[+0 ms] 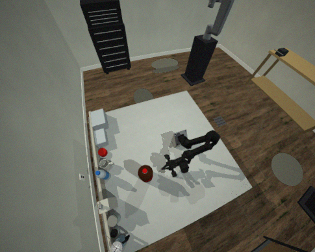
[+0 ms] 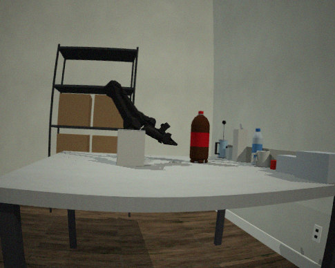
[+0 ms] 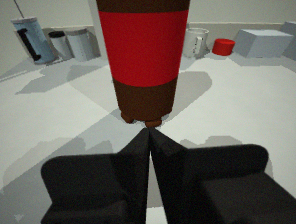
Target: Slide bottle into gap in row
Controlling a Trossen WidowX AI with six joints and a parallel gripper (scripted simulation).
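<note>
Right now my hand is 160 mm short of the brown cola bottle, 30 mm to the left of it and 40 mm below it. Also, from my hand: french press 510 mm ahead, 300 mm to the left, 20 mm above; then water bottle 480 mm ahead, 180 mm to the right, 10 mm below.
</note>
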